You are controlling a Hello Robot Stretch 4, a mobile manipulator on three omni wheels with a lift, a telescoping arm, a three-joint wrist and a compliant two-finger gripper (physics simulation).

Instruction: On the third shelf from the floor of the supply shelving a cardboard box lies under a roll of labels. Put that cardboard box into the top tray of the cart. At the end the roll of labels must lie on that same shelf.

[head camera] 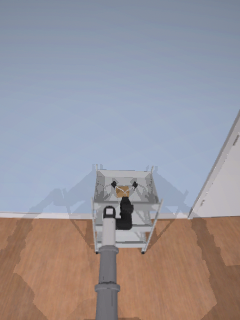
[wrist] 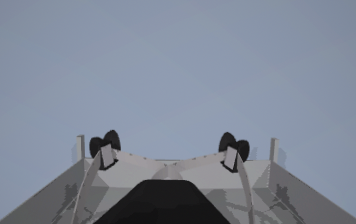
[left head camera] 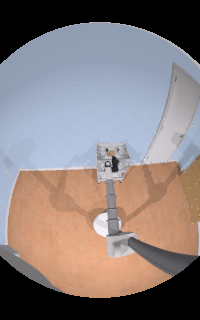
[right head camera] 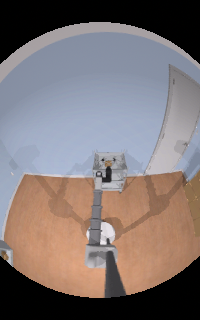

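Observation:
The cardboard box [head camera: 122, 191] [left head camera: 111, 154] [right head camera: 108, 164] is a small brown block on the floor of the cart's grey top tray [head camera: 146, 205] [wrist: 312, 202]. In the wrist view the box does not show; the black gripper body covers the tray's middle. My gripper [head camera: 124, 185] [left head camera: 111, 149] [right head camera: 108, 160] [wrist: 170, 144] is open and empty over the top tray, its fingertips wide apart and above the box, clear of its sides. The roll of labels does not show in any view.
The cart's [head camera: 155, 221] lower trays show under my wrist. A blue wall [head camera: 120, 100] stands behind the cart, and a pale door [head camera: 222, 170] [left head camera: 175, 115] [right head camera: 175, 120] to its right. A tan surface [left head camera: 192, 192] [right head camera: 192, 202] is at the right edge. Part of a grey unit [right head camera: 8, 246] shows at lower left.

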